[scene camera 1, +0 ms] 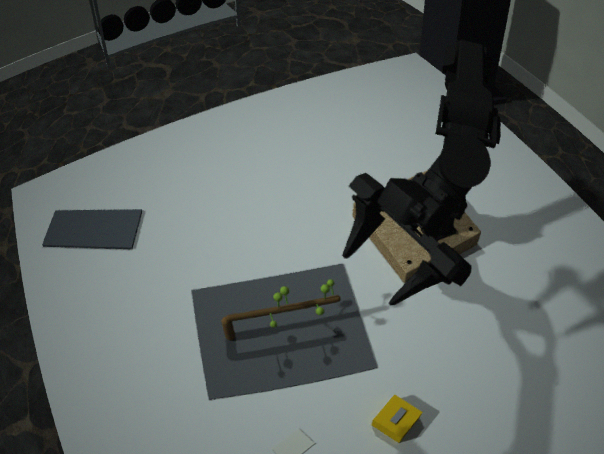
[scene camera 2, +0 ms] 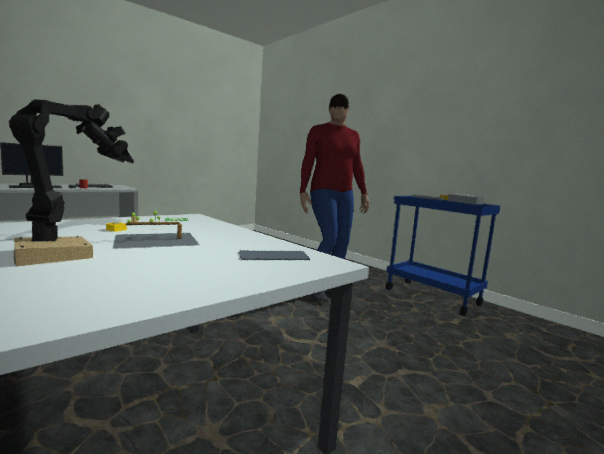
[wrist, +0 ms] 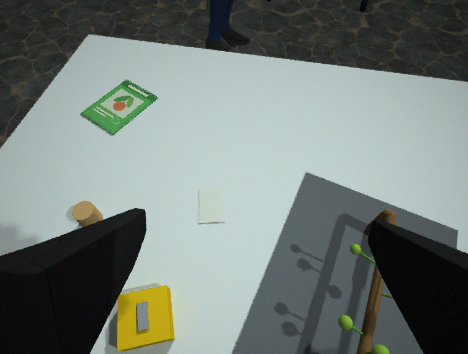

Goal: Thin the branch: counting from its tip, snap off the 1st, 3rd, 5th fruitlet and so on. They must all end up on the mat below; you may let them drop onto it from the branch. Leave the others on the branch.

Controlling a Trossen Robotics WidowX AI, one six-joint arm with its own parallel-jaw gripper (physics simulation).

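Frame: origin at the arm's base, x ahead, y left, z up, level; centimetres.
Seen in the pictures: gripper, fingertip midpoint: [scene camera 1: 367,280] [scene camera 2: 128,162] [wrist: 257,225]; arm's base, link origin: [scene camera 2: 44,239].
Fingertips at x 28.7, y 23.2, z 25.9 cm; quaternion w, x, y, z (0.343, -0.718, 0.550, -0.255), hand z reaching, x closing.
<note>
Pixels of each thing's middle, then the offset from my fingertips to it. Level surfaces: height alone.
- brown branch, body centre: [wrist: 377,285] [scene camera 1: 283,308] [scene camera 2: 153,223] dz -23.3, dx +6.9, dy -14.3 cm
- dark grey mat, surface height: dz -29.9 cm
- outermost fruitlet, body centre: [scene camera 1: 331,287] dz -22.3, dx -2.0, dy -14.9 cm
- second fruitlet, body centre: [scene camera 1: 325,292] dz -20.8, dx -0.2, dy -13.4 cm
- yellow block, body centre: [wrist: 145,317] [scene camera 1: 397,418] [scene camera 2: 116,226] dz -28.5, dx -4.1, dy +10.7 cm
- cream card, body centre: [wrist: 211,204] [scene camera 1: 293,446] dz -30.0, dx +13.6, dy +8.6 cm
- green card, body centre: [wrist: 120,105] [scene camera 2: 177,219] dz -29.9, dx +28.3, dy +33.2 cm
- wooden cylinder, body centre: [wrist: 88,215] dz -28.3, dx +5.5, dy +24.9 cm
- dark slab, body centre: [scene camera 1: 90,228] [scene camera 2: 274,255] dz -29.8, dx +40.7, dy -52.2 cm
A brown branch [scene camera 1: 300,305] [scene camera 2: 180,231] [wrist: 372,305] stands on one post over the dark grey mat [scene camera 1: 250,386] [scene camera 2: 150,243] [wrist: 320,200]. Several green fruitlets hang on it by thin stems. Near its tip are an outermost fruitlet [scene camera 1: 330,283], a second fruitlet [scene camera 1: 324,288] and a lower fruitlet [scene camera 1: 319,311]. Nearer the post are an upper pair, one fruitlet [scene camera 1: 284,290] beside another fruitlet [scene camera 1: 277,297], and a lower fruitlet [scene camera 1: 273,324] [wrist: 355,249]. My gripper [scene camera 1: 368,279] [wrist: 257,225] is wide open and empty, high above the table near the tip side. Its right finger hides part of the branch in the wrist view.
A yellow block [scene camera 1: 385,419] [scene camera 2: 116,227] [wrist: 160,315], a cream card [scene camera 1: 295,442] [wrist: 211,206], a green card [wrist: 106,120], a wooden cylinder [wrist: 85,212] and a dark slab [scene camera 1: 92,229] [scene camera 2: 274,255] are on the table. A person [scene camera 2: 335,160] stands behind it.
</note>
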